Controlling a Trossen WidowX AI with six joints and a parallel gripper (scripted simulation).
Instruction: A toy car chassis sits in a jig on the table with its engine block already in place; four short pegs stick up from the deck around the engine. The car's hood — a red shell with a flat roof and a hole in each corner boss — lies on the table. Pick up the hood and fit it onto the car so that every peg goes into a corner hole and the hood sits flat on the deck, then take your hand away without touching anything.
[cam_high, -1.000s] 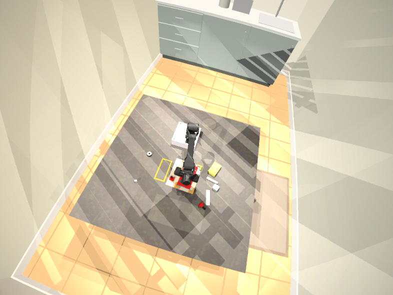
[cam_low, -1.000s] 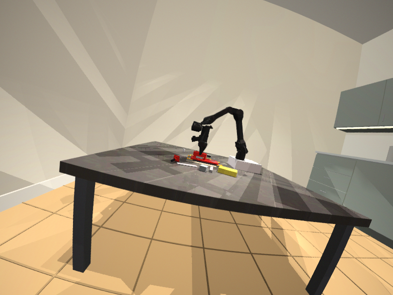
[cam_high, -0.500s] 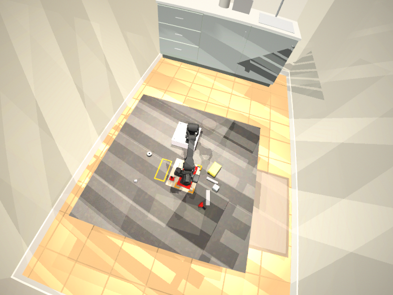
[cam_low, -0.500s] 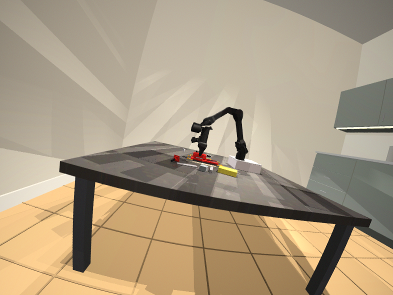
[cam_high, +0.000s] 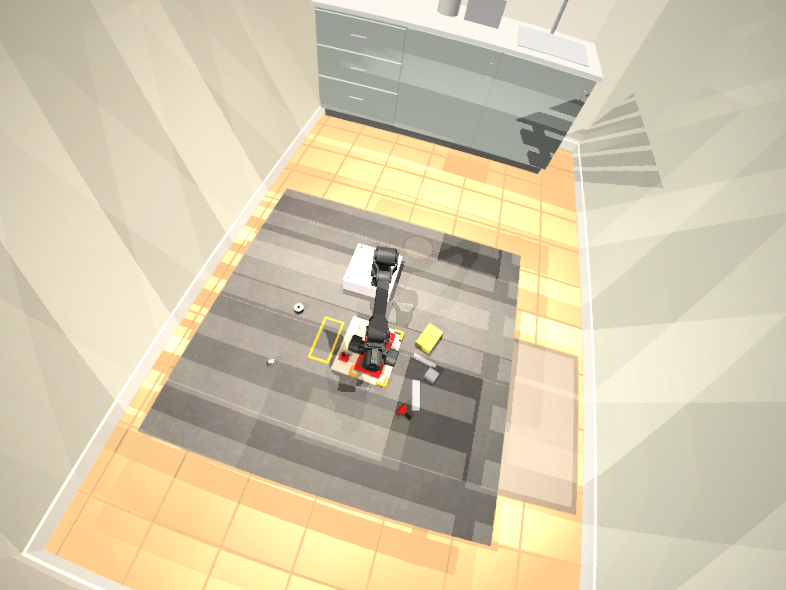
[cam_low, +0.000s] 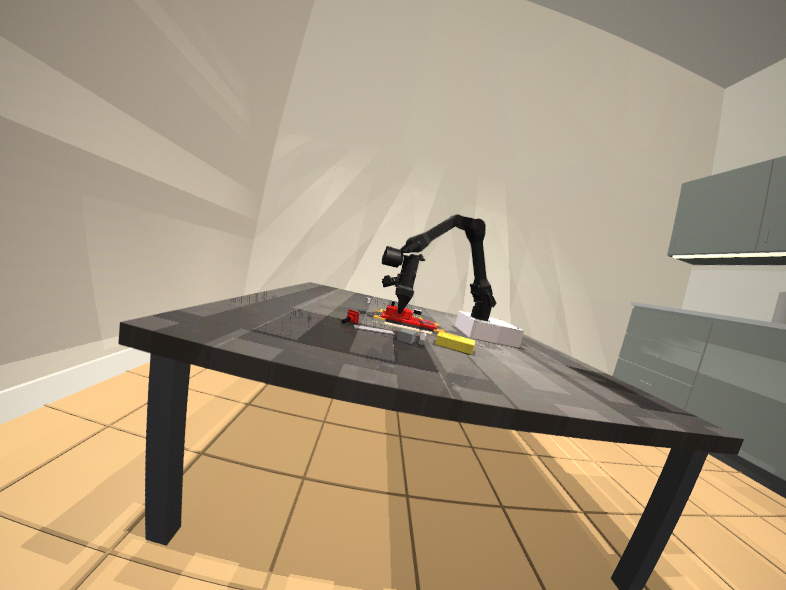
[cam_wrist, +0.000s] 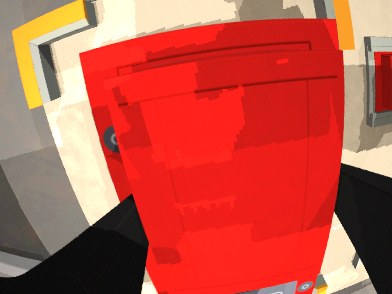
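My gripper tip is right at the red hood. From my gripper tip the other things lie so: yellow block 150 mm behind, 210 mm to the left, 20 mm below; then white engine block 10 mm to the left, 20 mm below; then cream jig 30 mm behind, 10 mm to the right, 30 mm below.
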